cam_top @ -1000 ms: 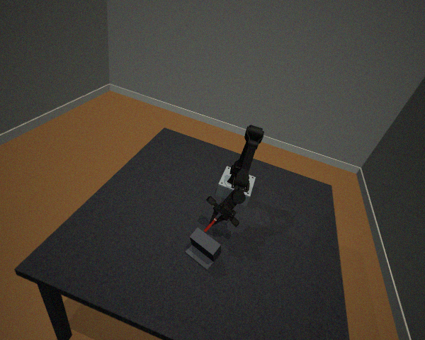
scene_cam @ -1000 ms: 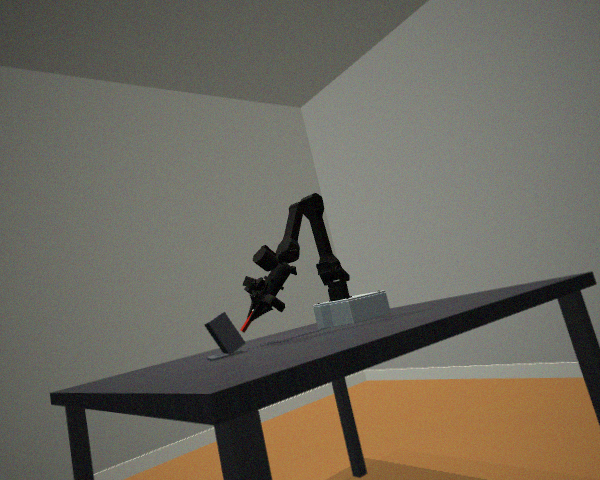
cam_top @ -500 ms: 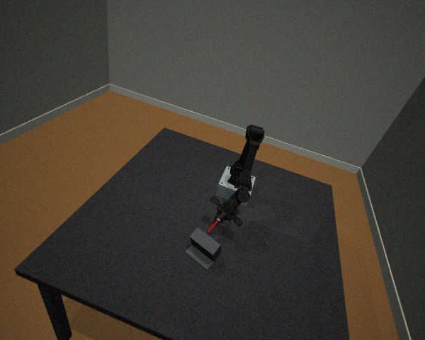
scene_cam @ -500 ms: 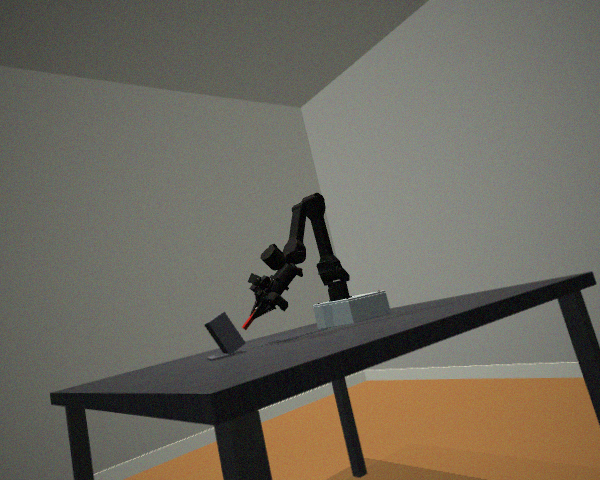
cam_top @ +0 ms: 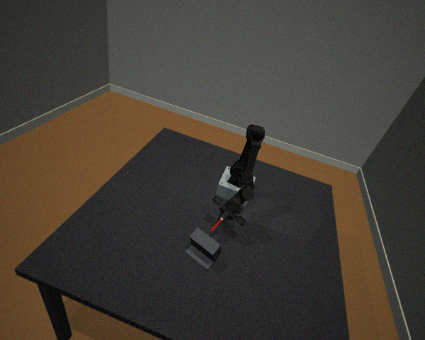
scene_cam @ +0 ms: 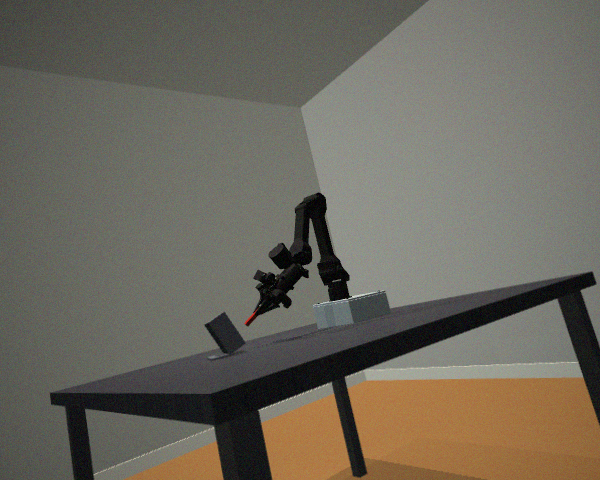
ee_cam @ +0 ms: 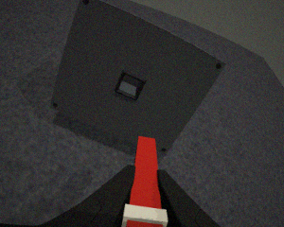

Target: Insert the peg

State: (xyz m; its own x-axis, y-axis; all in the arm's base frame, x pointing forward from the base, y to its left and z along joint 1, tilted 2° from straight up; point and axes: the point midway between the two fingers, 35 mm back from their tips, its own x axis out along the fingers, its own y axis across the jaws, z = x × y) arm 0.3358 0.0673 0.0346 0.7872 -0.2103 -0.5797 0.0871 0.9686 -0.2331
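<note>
The sloped panel lies 110 mm ahead of my gripper tip and 30 mm below it. The rest, counted from my gripper tip: flat foot plate 130 mm ahead, 100 mm below; then red square peg 10 mm behind, 10 mm above.
</note>
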